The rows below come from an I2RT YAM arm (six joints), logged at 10 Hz.
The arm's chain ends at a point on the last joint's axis. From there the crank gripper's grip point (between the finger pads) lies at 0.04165 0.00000 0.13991 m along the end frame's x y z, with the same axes.
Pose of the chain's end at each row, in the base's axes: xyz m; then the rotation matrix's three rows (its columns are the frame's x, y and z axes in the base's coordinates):
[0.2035 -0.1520 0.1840], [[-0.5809 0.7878 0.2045], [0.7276 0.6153 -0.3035], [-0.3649 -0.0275 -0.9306]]
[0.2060 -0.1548 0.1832], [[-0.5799 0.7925 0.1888], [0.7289 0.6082 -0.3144], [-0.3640 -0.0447 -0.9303]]
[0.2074 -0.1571 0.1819], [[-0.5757 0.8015 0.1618], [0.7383 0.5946 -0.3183], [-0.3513 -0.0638 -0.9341]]
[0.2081 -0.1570 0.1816], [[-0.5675 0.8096 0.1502], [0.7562 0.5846 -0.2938], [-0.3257 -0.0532 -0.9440]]
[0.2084 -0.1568 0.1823], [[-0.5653 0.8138 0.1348], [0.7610 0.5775 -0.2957], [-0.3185 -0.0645 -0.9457]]
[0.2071 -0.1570 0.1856], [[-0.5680 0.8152 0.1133], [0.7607 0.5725 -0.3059], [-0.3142 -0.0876 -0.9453]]
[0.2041 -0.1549 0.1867], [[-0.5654 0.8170 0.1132], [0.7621 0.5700 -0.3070], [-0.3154 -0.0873 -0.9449]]
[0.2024 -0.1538 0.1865], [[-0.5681 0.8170 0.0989], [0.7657 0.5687 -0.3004], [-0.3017 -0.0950 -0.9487]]
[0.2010 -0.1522 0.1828], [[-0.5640 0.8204 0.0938], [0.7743 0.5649 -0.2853], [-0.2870 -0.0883 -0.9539]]
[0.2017 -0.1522 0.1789], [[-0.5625 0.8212 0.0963], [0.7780 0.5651 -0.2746], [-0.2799 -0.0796 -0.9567]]
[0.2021 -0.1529 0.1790], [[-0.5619 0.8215 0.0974], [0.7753 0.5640 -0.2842], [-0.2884 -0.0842 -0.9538]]
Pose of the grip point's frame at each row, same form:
[0.2079 -0.1642 0.0386], [[-0.5809 0.7878 0.2045], [0.7276 0.6153 -0.3035], [-0.3649 -0.0275 -0.9306]]
[0.2083 -0.1684 0.0379], [[-0.5799 0.7925 0.1888], [0.7289 0.6082 -0.3144], [-0.3640 -0.0447 -0.9303]]
[0.2061 -0.1709 0.0366], [[-0.5757 0.8015 0.1618], [0.7383 0.5946 -0.3183], [-0.3513 -0.0638 -0.9341]]
[0.2055 -0.1666 0.0360], [[-0.5675 0.8096 0.1502], [0.7562 0.5846 -0.2938], [-0.3257 -0.0532 -0.9440]]
[0.2037 -0.1665 0.0367], [[-0.5653 0.8138 0.1348], [0.7610 0.5775 -0.2957], [-0.3185 -0.0645 -0.9457]]
[0.1993 -0.1681 0.0403], [[-0.5680 0.8152 0.1133], [0.7607 0.5725 -0.3059], [-0.3142 -0.0876 -0.9453]]
[0.1964 -0.1661 0.0414], [[-0.5654 0.8170 0.1132], [0.7621 0.5700 -0.3070], [-0.3154 -0.0873 -0.9449]]
[0.1926 -0.1639 0.0412], [[-0.5681 0.8170 0.0989], [0.7657 0.5687 -0.3004], [-0.3017 -0.0950 -0.9487]]
[0.1906 -0.1599 0.0374], [[-0.5640 0.8204 0.0938], [0.7743 0.5649 -0.2853], [-0.2870 -0.0883 -0.9539]]
[0.1917 -0.1582 0.0334], [[-0.5625 0.8212 0.0963], [0.7780 0.5651 -0.2746], [-0.2799 -0.0796 -0.9567]]
[0.1923 -0.1604 0.0335], [[-0.5619 0.8215 0.0974], [0.7753 0.5640 -0.2842], [-0.2884 -0.0842 -0.9538]]

